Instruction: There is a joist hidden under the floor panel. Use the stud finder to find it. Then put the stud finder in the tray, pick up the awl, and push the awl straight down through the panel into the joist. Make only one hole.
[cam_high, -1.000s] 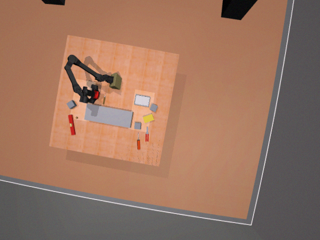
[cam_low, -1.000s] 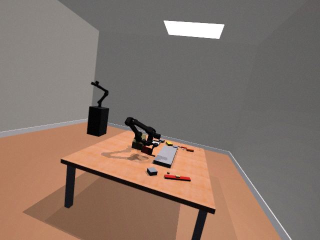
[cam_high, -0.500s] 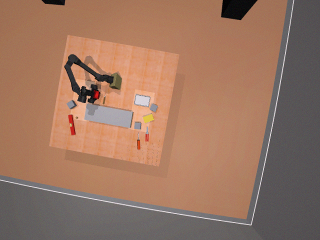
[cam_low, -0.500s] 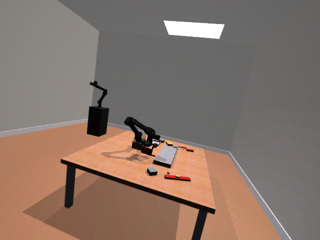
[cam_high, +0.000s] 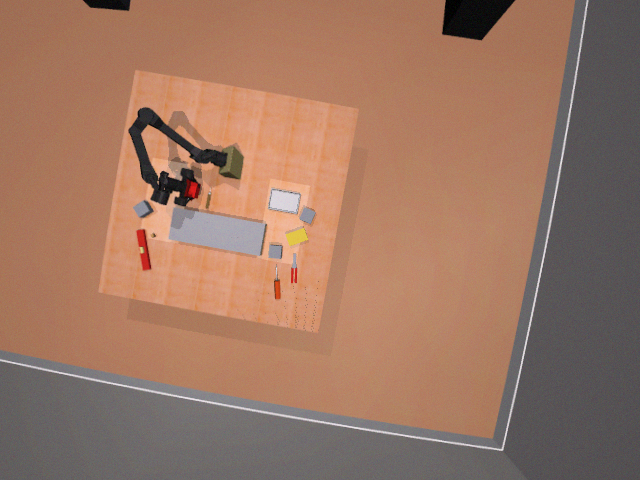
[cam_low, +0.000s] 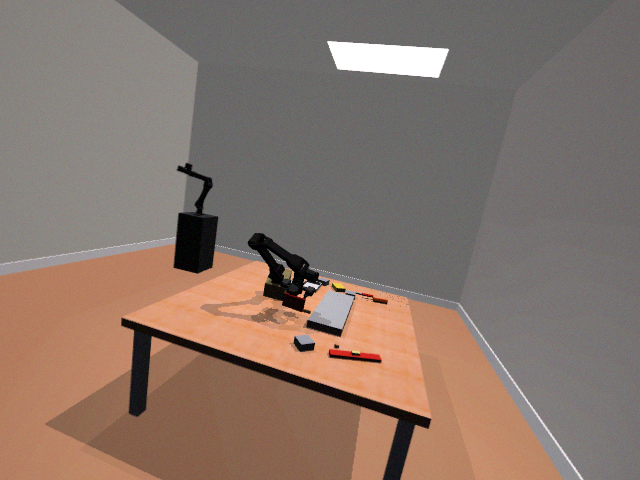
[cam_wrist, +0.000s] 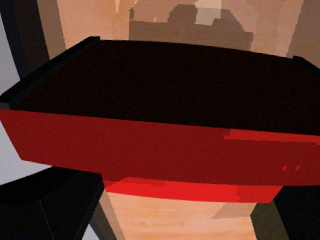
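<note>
The red stud finder is 20 mm behind my gripper tip. The rest, counted from my gripper tip: white tray (10 mm behind, 470 mm to the left, 60 mm below); red level (360 mm ahead, 300 mm to the right, 60 mm below); awl (10 mm ahead, 40 mm to the left, 70 mm below).
</note>
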